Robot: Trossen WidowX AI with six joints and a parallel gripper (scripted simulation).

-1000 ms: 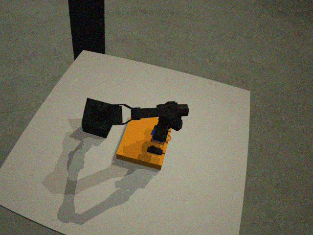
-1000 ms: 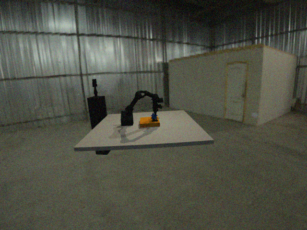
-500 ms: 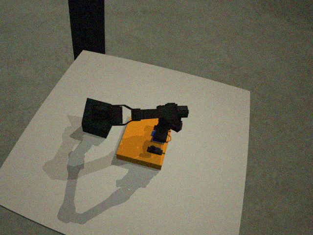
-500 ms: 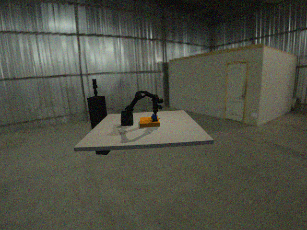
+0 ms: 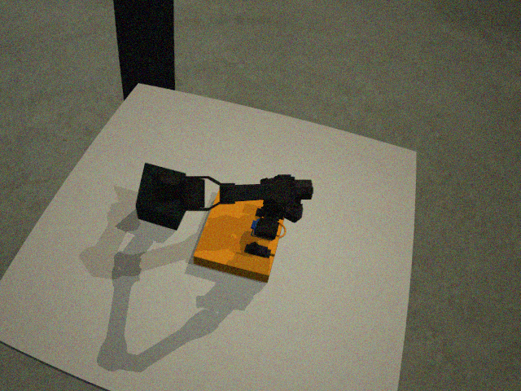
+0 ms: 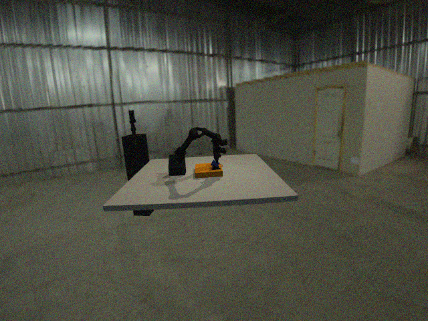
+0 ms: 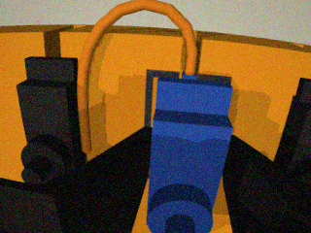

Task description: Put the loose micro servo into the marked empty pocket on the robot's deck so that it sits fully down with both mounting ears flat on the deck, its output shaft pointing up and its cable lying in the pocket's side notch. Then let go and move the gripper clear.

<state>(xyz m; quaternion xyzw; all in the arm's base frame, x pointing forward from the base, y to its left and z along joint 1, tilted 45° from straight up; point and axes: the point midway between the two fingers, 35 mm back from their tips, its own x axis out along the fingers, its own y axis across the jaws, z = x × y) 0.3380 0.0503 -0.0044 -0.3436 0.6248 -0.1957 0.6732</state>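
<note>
Right now the orange deck is 12 cm behind my gripper tip, 2 cm to the right of it and 6 cm below it.
</note>
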